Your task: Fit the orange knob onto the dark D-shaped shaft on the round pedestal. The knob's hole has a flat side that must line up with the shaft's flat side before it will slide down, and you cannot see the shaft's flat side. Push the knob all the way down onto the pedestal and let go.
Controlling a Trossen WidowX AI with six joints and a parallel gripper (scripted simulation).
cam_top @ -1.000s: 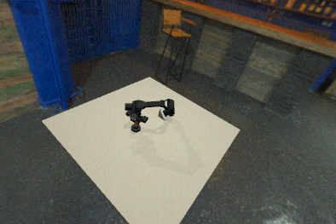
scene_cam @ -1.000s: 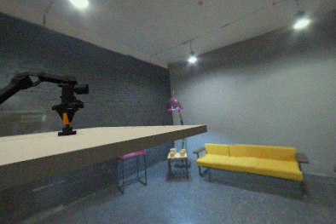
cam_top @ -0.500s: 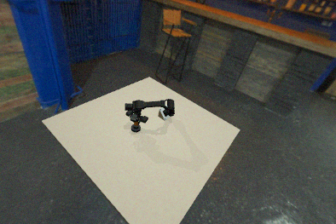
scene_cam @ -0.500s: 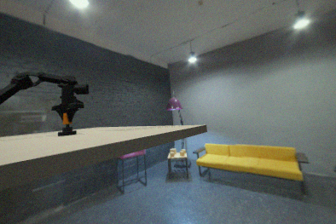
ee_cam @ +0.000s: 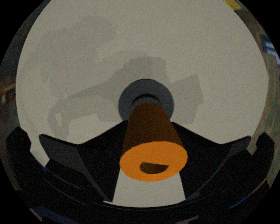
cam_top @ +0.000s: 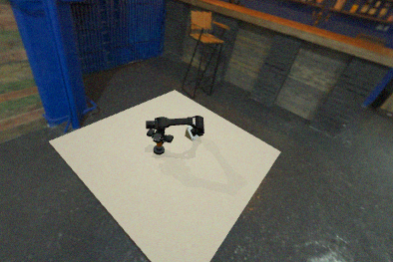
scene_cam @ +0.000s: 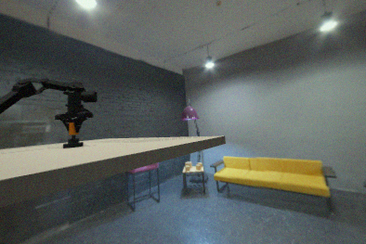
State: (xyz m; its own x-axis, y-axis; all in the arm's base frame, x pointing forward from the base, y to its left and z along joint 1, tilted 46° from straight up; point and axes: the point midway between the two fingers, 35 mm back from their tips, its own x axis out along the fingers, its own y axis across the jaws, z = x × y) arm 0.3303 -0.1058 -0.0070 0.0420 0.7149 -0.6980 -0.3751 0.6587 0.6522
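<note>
The orange knob is 20 mm above my gripper tip. The rest, counted from my gripper tip: round pedestal (40 mm below).
</note>
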